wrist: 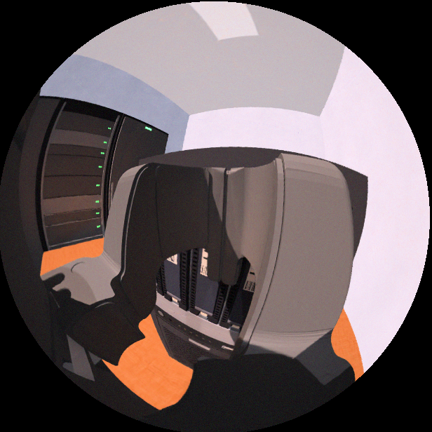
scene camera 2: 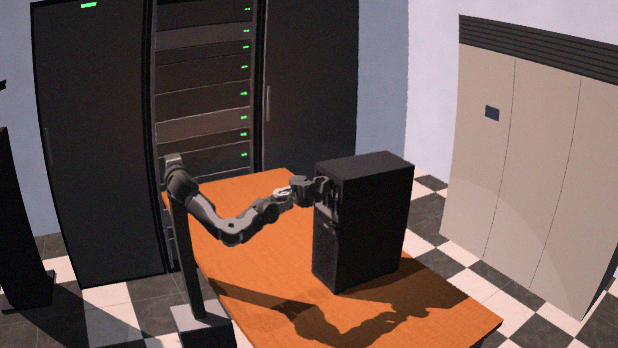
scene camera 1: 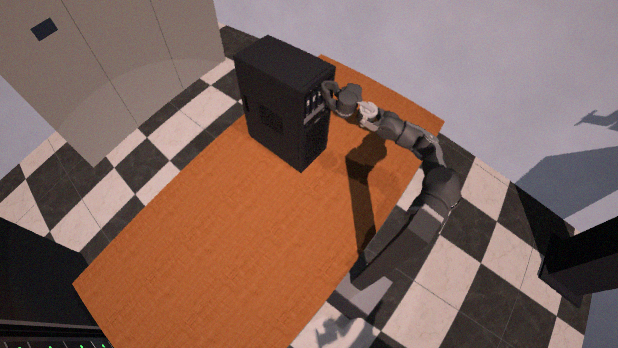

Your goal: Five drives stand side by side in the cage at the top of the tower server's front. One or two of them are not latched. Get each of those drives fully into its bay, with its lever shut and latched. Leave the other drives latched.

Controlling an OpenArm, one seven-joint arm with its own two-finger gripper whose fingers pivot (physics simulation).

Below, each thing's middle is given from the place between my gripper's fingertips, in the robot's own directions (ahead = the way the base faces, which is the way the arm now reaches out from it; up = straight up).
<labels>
Right now my hand is 1 cm to the right of the dark lever (wrist: 206, 293) and 4 cm above it. From my hand the other things lie so: black tower server (scene camera 2: 376, 188) 16 cm ahead, 1 cm to the left, 19 cm below.
</labels>
